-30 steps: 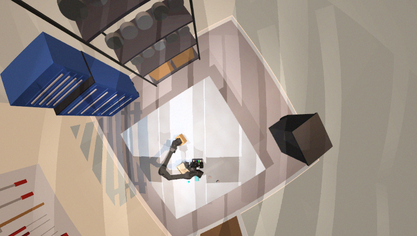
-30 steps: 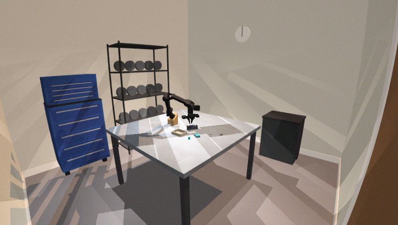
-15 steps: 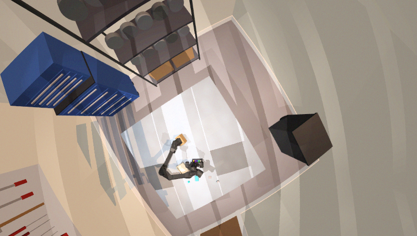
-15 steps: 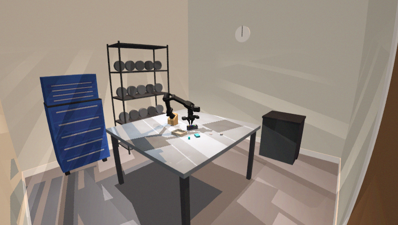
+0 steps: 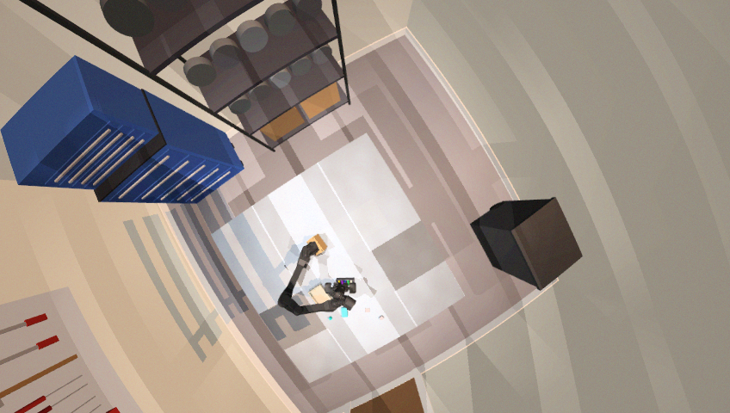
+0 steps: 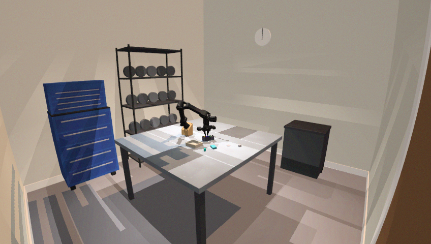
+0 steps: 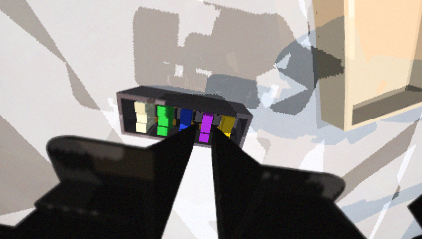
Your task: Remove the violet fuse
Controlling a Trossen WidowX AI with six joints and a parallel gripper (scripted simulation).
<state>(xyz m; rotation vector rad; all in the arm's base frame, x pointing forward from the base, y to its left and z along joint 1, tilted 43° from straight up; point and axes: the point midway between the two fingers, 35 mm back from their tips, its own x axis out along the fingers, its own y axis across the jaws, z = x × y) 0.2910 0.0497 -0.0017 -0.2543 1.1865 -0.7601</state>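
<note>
Now: the shallow tan tray 18 cm to the right of my gripper tip, 4 cm below it and 3 cm ahead of it. The rest, counted from my gripper tip: teal block (20 cm ahead, 9 cm to the right, 4 cm below).
</note>
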